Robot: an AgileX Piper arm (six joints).
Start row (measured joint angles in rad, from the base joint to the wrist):
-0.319 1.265 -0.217 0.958 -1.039 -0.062
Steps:
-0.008 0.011 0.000 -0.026 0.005 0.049
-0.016 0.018 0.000 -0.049 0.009 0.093
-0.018 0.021 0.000 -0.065 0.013 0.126
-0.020 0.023 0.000 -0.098 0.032 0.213
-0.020 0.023 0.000 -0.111 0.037 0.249
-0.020 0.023 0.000 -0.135 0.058 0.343
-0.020 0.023 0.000 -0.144 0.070 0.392
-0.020 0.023 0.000 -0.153 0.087 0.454
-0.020 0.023 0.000 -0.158 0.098 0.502
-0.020 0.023 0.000 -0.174 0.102 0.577
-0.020 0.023 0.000 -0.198 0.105 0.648
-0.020 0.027 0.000 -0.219 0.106 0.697
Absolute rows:
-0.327 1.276 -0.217 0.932 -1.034 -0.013
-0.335 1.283 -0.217 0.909 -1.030 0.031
-0.337 1.286 -0.217 0.893 -1.026 0.064
-0.339 1.288 -0.217 0.860 -1.007 0.151
-0.339 1.288 -0.217 0.847 -1.002 0.187
-0.339 1.288 -0.217 0.823 -0.981 0.281
-0.339 1.288 -0.217 0.814 -0.969 0.330
-0.339 1.288 -0.217 0.805 -0.952 0.392
-0.339 1.288 -0.217 0.800 -0.941 0.440
-0.339 1.288 -0.217 0.784 -0.937 0.515
-0.339 1.288 -0.217 0.760 -0.934 0.586
-0.339 1.292 -0.217 0.739 -0.933 0.635

